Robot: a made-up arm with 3 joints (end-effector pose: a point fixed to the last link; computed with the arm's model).
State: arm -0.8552 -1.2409 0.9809
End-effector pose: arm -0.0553 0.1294 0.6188 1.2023 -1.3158 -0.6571
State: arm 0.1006 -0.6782 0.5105
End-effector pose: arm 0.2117 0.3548 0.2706 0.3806 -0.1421 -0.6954
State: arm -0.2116 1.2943 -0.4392
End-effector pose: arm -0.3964 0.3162 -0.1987 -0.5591 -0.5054 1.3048
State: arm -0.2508 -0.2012 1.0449
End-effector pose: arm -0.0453 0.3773 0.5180 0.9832 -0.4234 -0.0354
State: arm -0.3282 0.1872 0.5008
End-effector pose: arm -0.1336 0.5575 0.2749 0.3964 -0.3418 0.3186
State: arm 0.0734 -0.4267 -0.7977
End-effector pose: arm 0.0092 0.2896 -0.2472 -0.8381 0.2676 -0.3307
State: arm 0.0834 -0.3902 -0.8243
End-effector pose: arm -0.0075 0.2883 -0.2539 -0.8657 0.2694 -0.2903
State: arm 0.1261 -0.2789 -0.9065
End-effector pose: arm -0.0636 0.2803 -0.2718 -0.9489 0.2809 -0.1630
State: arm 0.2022 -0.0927 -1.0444
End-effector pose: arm -0.1519 0.2554 -0.2890 -1.0760 0.2819 0.0537
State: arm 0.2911 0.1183 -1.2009
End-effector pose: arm -0.2345 0.2154 -0.2923 -1.1980 0.2488 0.2994
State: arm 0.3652 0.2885 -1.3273
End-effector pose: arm -0.2841 0.1795 -0.2864 -1.2766 0.1942 0.4935
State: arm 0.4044 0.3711 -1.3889
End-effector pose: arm -0.3035 0.1627 -0.2814 -1.3069 0.1607 0.5863
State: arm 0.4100 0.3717 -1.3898
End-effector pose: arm -0.3066 0.1628 -0.2802 -1.3056 0.1652 0.5897
